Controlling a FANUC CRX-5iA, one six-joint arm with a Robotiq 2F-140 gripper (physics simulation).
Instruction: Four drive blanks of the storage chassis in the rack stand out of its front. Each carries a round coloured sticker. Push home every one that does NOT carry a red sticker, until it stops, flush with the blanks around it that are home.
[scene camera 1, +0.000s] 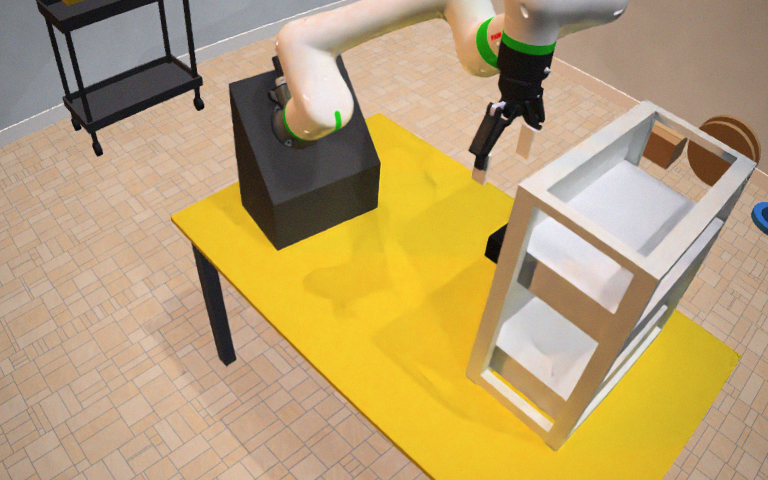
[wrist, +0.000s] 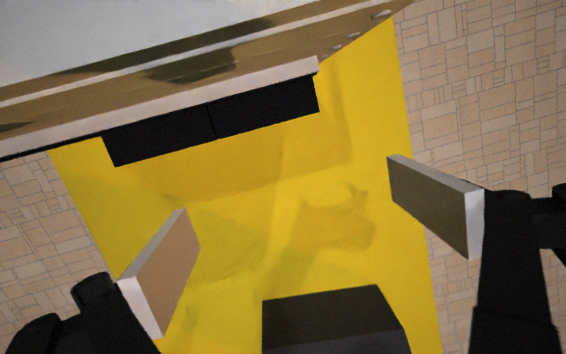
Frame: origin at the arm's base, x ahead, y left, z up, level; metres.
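Seen in the pictures: gripper, between the fingertips: (scene camera 1: 501, 167) (wrist: 291, 203); arm's base, origin of its link: (scene camera 1: 296, 122).
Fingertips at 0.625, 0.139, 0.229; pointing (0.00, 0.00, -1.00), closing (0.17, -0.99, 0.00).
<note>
Offsets run from my fingertips to a thing's top centre, as dx, dy, dz. "pt": to the spot under its first point. Level surfaces: height alone.
The rack (scene camera 1: 502, 283) (wrist: 300, 47) stands upright on the yellow table; its top fills the upper left of the wrist view. Black drive blanks jut from its front below a pale edge. Two dark block tops, a left one @[pt +0.037, +0.119, -0.124] (wrist: 160, 135) and a right one @[pt +0.057, +0.011, -0.124] (wrist: 265, 107), show side by side with a thin seam between them. In the scene view, part of the black blanks @[+0.098, +0.021, -0.124] (scene camera 1: 496, 244) shows past the rack's left post. Their front faces and the round stickers are hidden in both views. My gripper (scene camera 1: 502, 164) (wrist: 291, 203) is open and empty, pointing down, above and in front of the blanks, apart from the rack.
The yellow table @[dz -0.539] (scene camera 1: 271, 271) (wrist: 370, 110) carries the dark robot pedestal (scene camera 1: 322, 198) (wrist: 325, 315), opposite the rack's front. A black cart (scene camera 1: 135, 93) stands on the floor at the back left. Brown items and a blue ring (scene camera 1: 760, 217) lie beyond the rack.
</note>
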